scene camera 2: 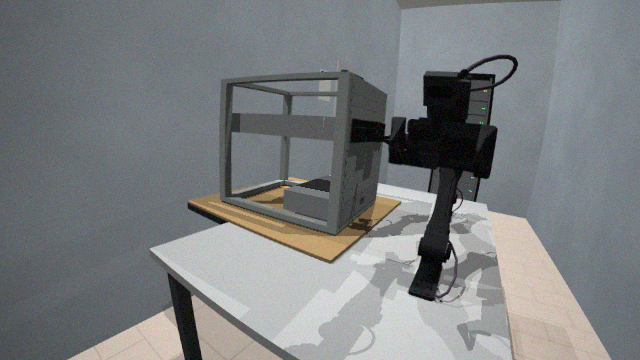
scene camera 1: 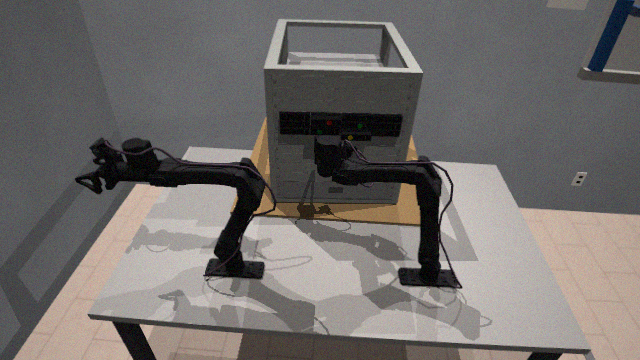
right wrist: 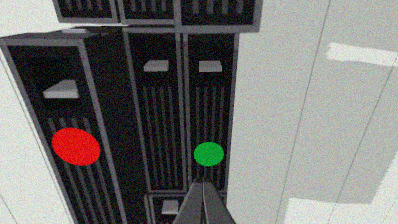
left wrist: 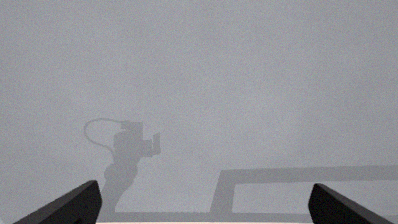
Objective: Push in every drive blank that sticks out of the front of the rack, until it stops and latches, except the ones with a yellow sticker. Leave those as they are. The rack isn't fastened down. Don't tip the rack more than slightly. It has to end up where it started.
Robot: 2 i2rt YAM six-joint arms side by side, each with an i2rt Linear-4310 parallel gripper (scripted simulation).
Labels:
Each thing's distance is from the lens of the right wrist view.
grey rack (right wrist: 307, 133): 0.16 m
red-stickered blank (right wrist: 87, 124): 0.10 m
green-stickered blank (right wrist: 210, 60): 0.13 m
The marked spots on the green-stickered blank and the grey rack are 0.08 m apart.

